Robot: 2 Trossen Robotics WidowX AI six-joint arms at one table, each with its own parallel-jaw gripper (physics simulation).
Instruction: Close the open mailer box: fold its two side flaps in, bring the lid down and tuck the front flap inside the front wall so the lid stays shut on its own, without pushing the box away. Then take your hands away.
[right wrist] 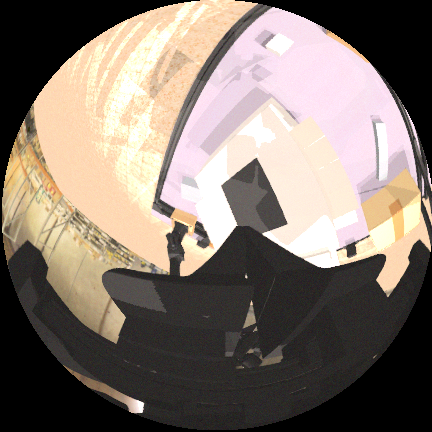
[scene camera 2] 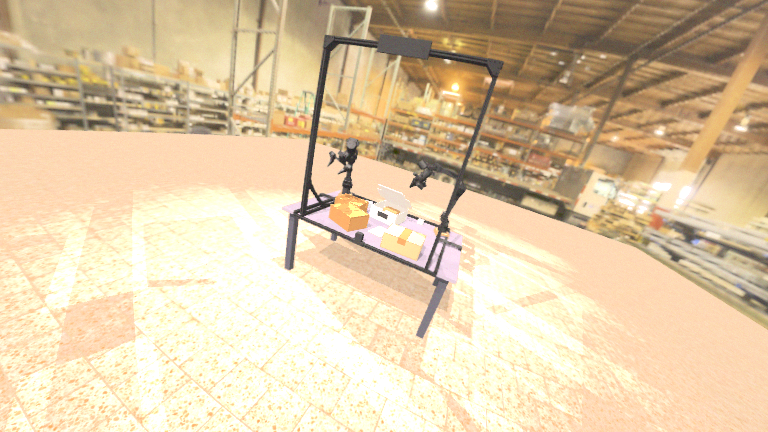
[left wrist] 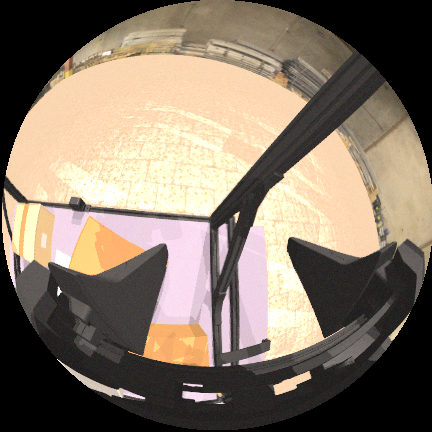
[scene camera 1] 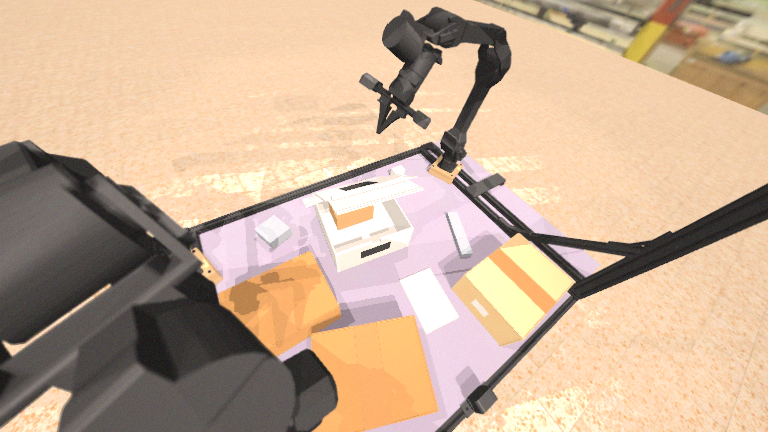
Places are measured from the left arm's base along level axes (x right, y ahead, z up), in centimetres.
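Pixels of known places: left gripper, fingertip midpoint: [scene camera 2: 332, 170] [left wrist: 228, 247]; right gripper, fingertip midpoint: [right wrist: 241, 232] [scene camera 2: 409, 187] [scene camera 1: 377, 133]; left arm's base at its link origin: [right wrist: 181, 226] [scene camera 2: 345, 193]; right arm's base at its link origin: [scene camera 2: 442, 231] [scene camera 1: 447, 165].
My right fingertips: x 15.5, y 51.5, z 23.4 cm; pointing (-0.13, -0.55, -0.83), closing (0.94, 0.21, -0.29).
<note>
Ahead of a thing's pixels: the offset from my right fingertips to its middle.
The white mailer box {dx +4.7, dy -10.2, dz -23.2 cm} [scene camera 1: 349, 257] [scene camera 2: 380, 214] stands at the table's back. Its lid [scene camera 1: 378, 196] [scene camera 2: 393, 197] [right wrist: 305, 185] is raised partway and tilted over the box, front flap out in the air. An orange-brown item {dx -1.5, dy -8.4, dz -24.7 cm} [scene camera 1: 354, 217] shows inside the box. I cannot clearly make out the side flaps. My right gripper [scene camera 1: 379, 132] [scene camera 2: 412, 186] [right wrist: 241, 232] is shut and empty, above and behind the lid; the right wrist view shows the lid's dark square beyond its tips. My left gripper [scene camera 2: 336, 164] [left wrist: 228, 247] is open and empty, high at the left; scene camera 1 does not show its fingers.
Two orange-brown cartons {dx +8.8, dy -40.3, dz -23.4 cm} [scene camera 1: 284, 300] {dx +32.6, dy -36.6, dz -23.1 cm} [scene camera 1: 375, 370] lie left and front of the mailer. A taped yellow carton {dx +47.9, dy +2.3, dz -23.0 cm} [scene camera 1: 515, 290] stands at the right. A white sheet {dx +33.1, dy -13.7, dz -27.8 cm} [scene camera 1: 429, 299], a grey-white block {dx -12.5, dy -29.5, dz -26.3 cm} [scene camera 1: 273, 232] and a long bar {dx +28.7, dy +10.6, dz -27.2 cm} [scene camera 1: 458, 234] lie around. The black frame [scene camera 2: 315, 123] borders the table.
</note>
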